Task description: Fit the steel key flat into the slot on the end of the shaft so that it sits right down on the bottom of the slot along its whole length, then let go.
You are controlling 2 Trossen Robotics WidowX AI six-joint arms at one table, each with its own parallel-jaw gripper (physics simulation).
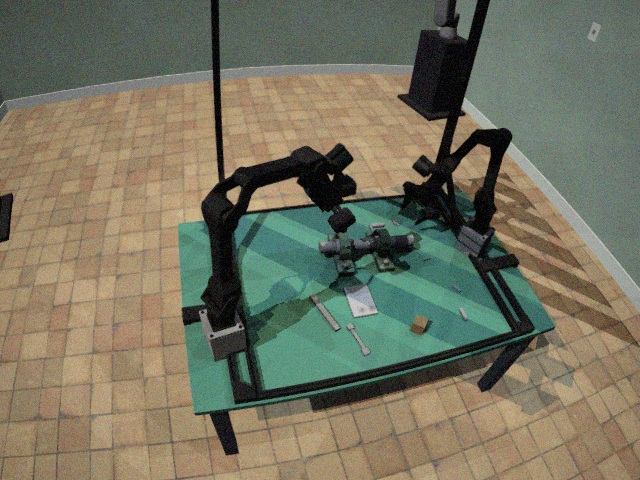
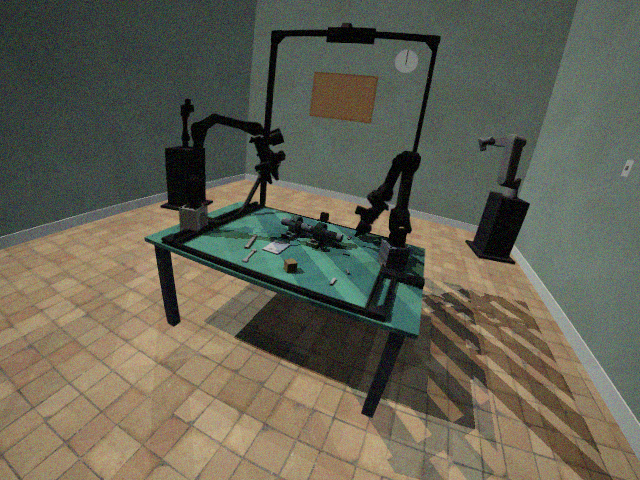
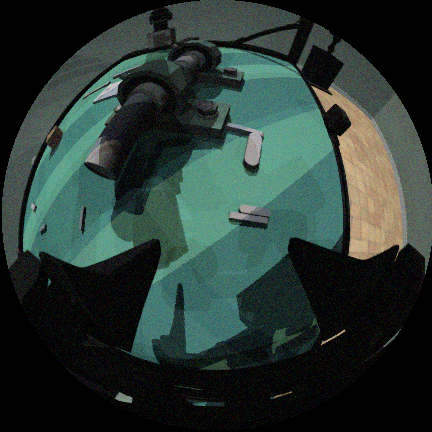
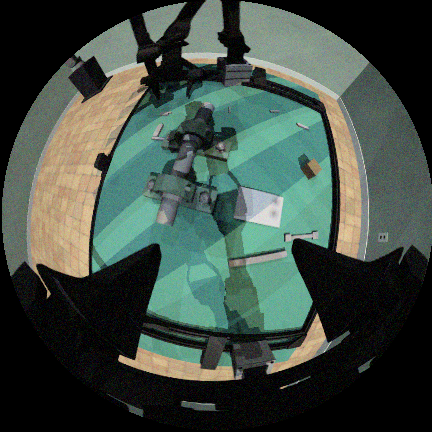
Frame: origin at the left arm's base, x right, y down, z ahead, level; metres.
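Where they show: left gripper, between the fingertips: (image 1: pixel 408 216) (image 2: pixel 355 232) (image 3: pixel 226 246) (image 4: pixel 172 97); right gripper, between the fingertips: (image 2: pixel 274 182) (image 4: pixel 228 249); left arm's base, origin of its link: (image 1: pixel 479 227) (image 2: pixel 396 244) (image 4: pixel 234 60); right arm's base, origin of its link: (image 1: pixel 221 319) (image 2: pixel 193 206) (image 3: pixel 160 29) (image 4: pixel 254 371).
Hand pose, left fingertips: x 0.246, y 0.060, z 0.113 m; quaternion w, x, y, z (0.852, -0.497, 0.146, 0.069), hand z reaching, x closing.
Observation:
Things, the pixels of their top centre, and the offset from my left fingertips. "*": a spot on its surface instead.
- shaft, centre of its top: (image 3: pixel 169 63) (image 4: pixel 184 148) (image 1: pixel 368 238) (image 2: pixel 311 224) dz +0.232, dx +0.005, dy -0.026 m
- thin dark bar, centre of its top: (image 3: pixel 80 217) (image 4: pixel 229 108) dz +0.081, dx -0.161, dy +0.042 m
- L-shaped hex key, centre of its top: (image 3: pixel 253 146) (image 4: pixel 157 129) dz +0.088, dx +0.069, dy +0.038 m
- nearer bearing block, a spot on its surface: (image 3: pixel 207 117) * dz +0.138, dx +0.031, dy +0.027 m
- white card, centre of its top: (image 4: pixel 259 206) (image 3: pixel 115 87) (image 1: pixel 360 299) (image 2: pixel 276 246) dz +0.400, dx -0.124, dy +0.042 m
- long bar, centre of its top: (image 4: pixel 259 258) (image 1: pixel 324 311) dz +0.520, dx -0.082, dy +0.038 m
- spanner-like tool, centre of its top: (image 4: pixel 302 236) (image 1: pixel 358 338) dz +0.514, dx -0.220, dy +0.041 m
- wooden block, centre of its top: (image 4: pixel 314 166) (image 3: pixel 50 133) (image 1: pixel 420 321) (image 2: pixel 290 261) dz +0.344, dx -0.320, dy +0.008 m
The shaft (image 1: pixel 363 245) (image 3: pixel 127 120) (image 4: pixel 185 157) lies level through two bearing blocks; its slot cannot be made out in the shadow. Two short steel bars (image 3: pixel 249 215) (image 4: pixel 166 114) (image 1: pixel 395 222) lie side by side on the table, beyond the left fingertips. A thin dark bar (image 3: pixel 82 218) (image 4: pixel 229 109) lies apart from them. I cannot tell for certain which is the key. My left gripper (image 3: pixel 226 246) (image 1: pixel 413 212) (image 2: pixel 360 230) is open and empty, above the table off the shaft's near end. My right gripper (image 4: pixel 228 249) (image 2: pixel 266 178) is open and empty, high above the shaft's other end.
An L-shaped hex key (image 3: pixel 253 149) (image 4: pixel 158 131) lies beside the nearer bearing block (image 3: pixel 207 117). A white card (image 1: pixel 361 300), long bar (image 1: pixel 325 312), spanner-like tool (image 1: pixel 358 339), wooden block (image 1: pixel 419 324) and small pieces (image 1: pixel 463 313) (image 1: pixel 456 288) lie on the table.

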